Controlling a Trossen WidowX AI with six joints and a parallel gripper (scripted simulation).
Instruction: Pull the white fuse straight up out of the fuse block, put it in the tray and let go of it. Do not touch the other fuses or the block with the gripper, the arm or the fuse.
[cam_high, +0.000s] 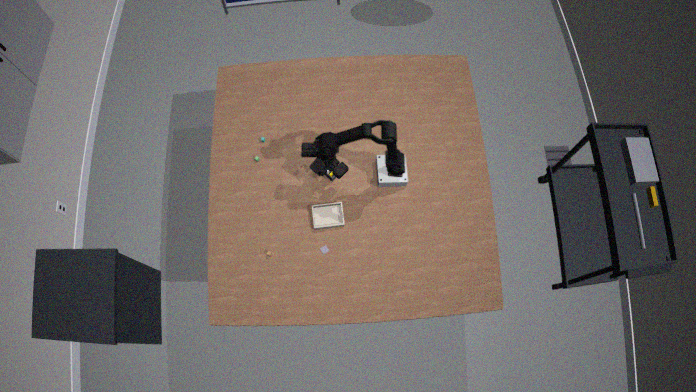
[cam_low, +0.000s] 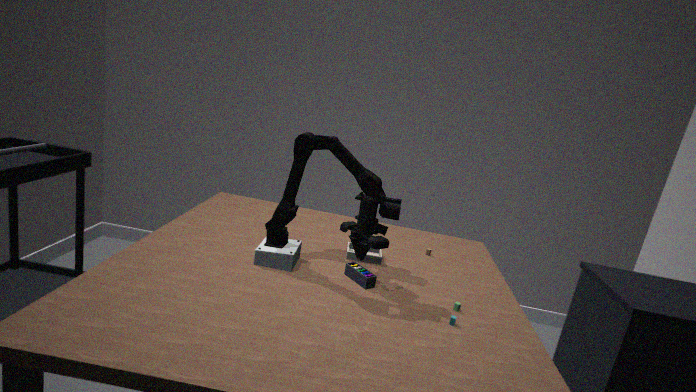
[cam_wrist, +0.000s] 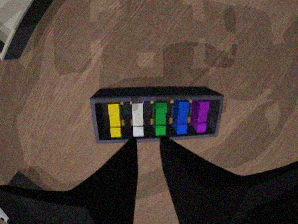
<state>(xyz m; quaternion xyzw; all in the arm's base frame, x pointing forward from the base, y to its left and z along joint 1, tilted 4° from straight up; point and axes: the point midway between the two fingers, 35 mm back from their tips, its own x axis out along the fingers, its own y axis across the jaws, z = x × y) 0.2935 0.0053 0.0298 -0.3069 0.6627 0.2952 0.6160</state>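
My gripper tip is now 1 cm past the tray, 21 cm to the right of it and 7 cm above it. From my gripper tip the other things lie so: orange fuse: 23 cm ahead, 39 cm to the left, 6 cm below; then teal fuse: 32 cm ahead, 14 cm to the right, 6 cm below; then green fuse: 33 cm ahead, 4 cm to the right, 6 cm below.
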